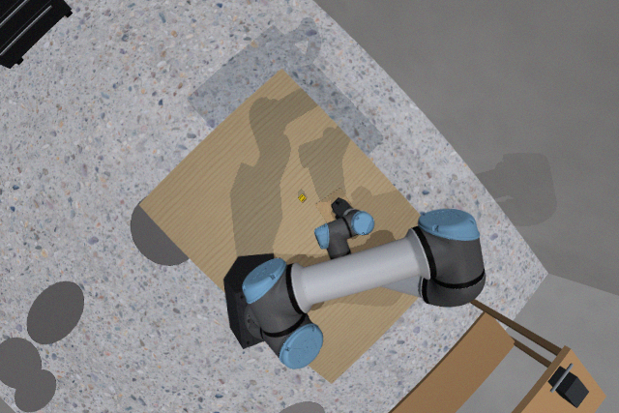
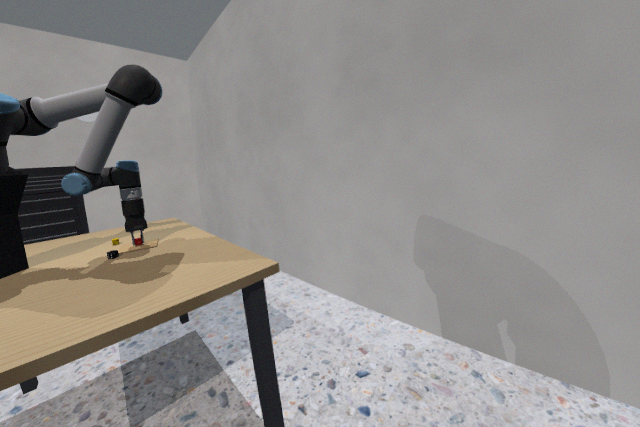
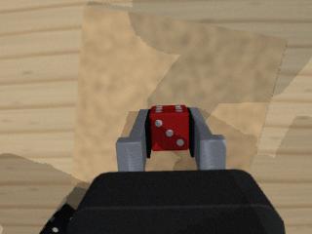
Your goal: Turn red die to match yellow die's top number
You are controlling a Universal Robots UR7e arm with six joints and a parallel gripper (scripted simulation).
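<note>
Right now my hand is 10 mm above the red die. From my hand the other things lie so: black die (90 mm behind, 90 mm to the right, 20 mm below); tan mat (30 mm below); yellow die (70 mm behind, 150 mm to the left, 20 mm below).
</note>
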